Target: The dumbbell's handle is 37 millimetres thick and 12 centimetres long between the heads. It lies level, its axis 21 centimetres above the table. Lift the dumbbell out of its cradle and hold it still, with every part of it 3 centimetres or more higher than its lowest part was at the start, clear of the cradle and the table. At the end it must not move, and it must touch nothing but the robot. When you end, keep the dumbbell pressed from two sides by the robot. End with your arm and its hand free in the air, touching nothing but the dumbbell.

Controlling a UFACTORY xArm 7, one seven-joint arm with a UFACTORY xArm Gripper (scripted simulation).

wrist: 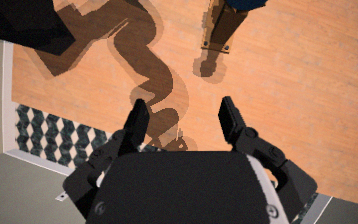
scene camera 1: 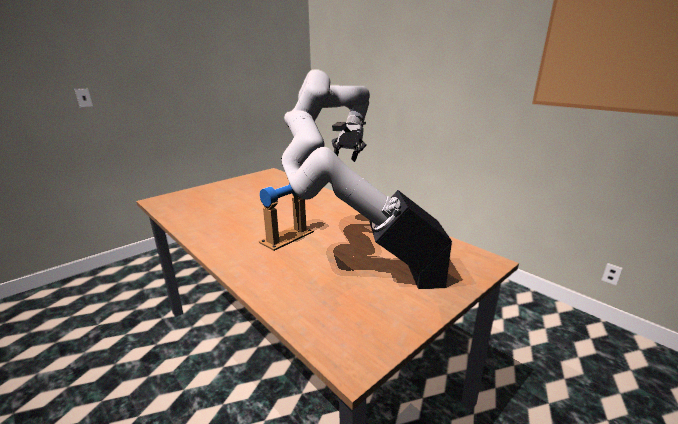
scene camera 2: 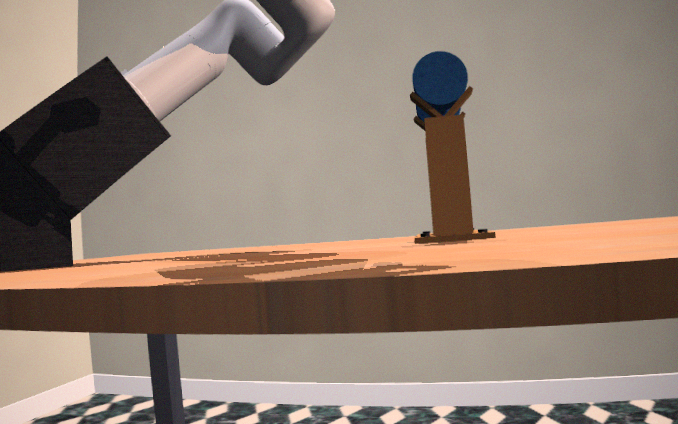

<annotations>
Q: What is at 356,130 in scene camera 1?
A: The gripper.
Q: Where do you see a blue dumbbell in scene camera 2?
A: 440,78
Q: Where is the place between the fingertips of the gripper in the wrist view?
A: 183,106
</annotations>
